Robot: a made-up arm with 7 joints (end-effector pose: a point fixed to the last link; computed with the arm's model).
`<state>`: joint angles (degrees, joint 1 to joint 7).
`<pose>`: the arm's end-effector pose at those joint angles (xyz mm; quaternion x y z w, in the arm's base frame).
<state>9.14 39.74 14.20 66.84 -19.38 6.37 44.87</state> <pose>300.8 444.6 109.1 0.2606 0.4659 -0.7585 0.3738</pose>
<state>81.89 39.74 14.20 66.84 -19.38 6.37 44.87</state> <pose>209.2 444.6 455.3 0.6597 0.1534 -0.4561 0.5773</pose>
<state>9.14 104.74 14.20 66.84 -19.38 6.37 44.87</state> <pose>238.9 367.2 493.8 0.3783 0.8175 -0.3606 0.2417</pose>
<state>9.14 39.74 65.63 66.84 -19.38 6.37 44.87</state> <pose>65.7 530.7 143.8 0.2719 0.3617 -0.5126 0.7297</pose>
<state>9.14 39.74 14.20 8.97 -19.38 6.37 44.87</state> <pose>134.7 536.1 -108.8 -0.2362 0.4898 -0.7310 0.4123</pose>
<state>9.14 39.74 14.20 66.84 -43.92 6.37 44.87</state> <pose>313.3 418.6 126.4 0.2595 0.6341 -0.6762 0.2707</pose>
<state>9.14 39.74 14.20 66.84 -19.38 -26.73 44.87</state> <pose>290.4 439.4 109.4 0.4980 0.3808 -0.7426 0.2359</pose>
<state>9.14 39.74 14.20 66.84 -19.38 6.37 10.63</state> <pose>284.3 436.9 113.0 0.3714 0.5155 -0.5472 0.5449</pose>
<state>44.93 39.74 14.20 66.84 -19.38 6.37 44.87</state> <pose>312.7 444.6 294.2 0.4811 0.3285 -0.6417 0.4989</pose>
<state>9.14 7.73 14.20 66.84 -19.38 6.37 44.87</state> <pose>326.6 321.1 -51.1 0.1692 0.2300 -0.8723 0.3970</pose>
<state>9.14 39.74 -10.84 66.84 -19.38 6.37 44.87</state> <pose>366.0 356.9 45.7 0.2359 0.4838 -0.8257 0.1686</pose>
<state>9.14 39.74 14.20 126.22 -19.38 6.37 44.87</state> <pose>201.5 247.8 306.1 0.7017 0.3207 -0.5901 0.2375</pose>
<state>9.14 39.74 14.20 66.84 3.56 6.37 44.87</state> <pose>292.8 460.8 83.4 0.2509 0.2893 -0.8041 0.4548</pose>
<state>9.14 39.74 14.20 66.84 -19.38 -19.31 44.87</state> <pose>292.9 440.1 109.7 0.4477 0.4029 -0.7516 0.2690</pose>
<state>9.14 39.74 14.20 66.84 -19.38 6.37 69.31</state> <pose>311.8 445.4 101.4 0.1668 0.4049 -0.8690 0.2304</pose>
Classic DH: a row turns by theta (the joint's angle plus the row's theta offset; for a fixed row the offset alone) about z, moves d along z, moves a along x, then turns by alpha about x. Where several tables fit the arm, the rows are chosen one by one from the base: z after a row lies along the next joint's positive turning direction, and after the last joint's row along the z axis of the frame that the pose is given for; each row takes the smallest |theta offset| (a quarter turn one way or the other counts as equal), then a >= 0, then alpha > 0; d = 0 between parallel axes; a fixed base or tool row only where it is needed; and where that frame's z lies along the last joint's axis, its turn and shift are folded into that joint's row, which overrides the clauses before.
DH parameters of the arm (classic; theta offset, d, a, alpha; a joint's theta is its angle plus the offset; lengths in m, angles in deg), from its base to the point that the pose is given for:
base (fixed): 0 0.22 0.02 90
joint 1: -90 -0.1 0.02 -90
joint 2: -90 0.03 0 90
joint 3: -90 -0.24 0.02 -90
joint 4: 0 -0.04 -0.02 90
joint 5: 0 -0.29 0.03 90
joint 6: 90 0.05 0.01 90
joint 7: 32.35 -0.051 0.0245 147.19
tool (fixed): 119.22 -0.0369 0 0

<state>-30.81 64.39 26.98 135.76 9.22 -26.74 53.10</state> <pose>207.4 210.0 260.6 -0.6793 -0.1365 0.6967 0.1859</pose>
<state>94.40 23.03 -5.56 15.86 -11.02 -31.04 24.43</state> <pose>443.2 401.1 368.2 0.6740 0.0296 -0.5312 0.5125</pose>
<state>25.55 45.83 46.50 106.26 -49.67 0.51 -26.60</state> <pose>87.1 323.4 323.0 0.6711 0.3328 0.2958 0.5928</pose>
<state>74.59 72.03 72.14 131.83 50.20 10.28 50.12</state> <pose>-159.2 247.3 295.8 0.9799 0.0089 0.0705 0.1862</pose>
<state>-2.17 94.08 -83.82 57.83 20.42 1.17 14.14</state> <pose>177.5 515.6 30.4 0.0559 -0.7877 0.6093 0.0711</pose>
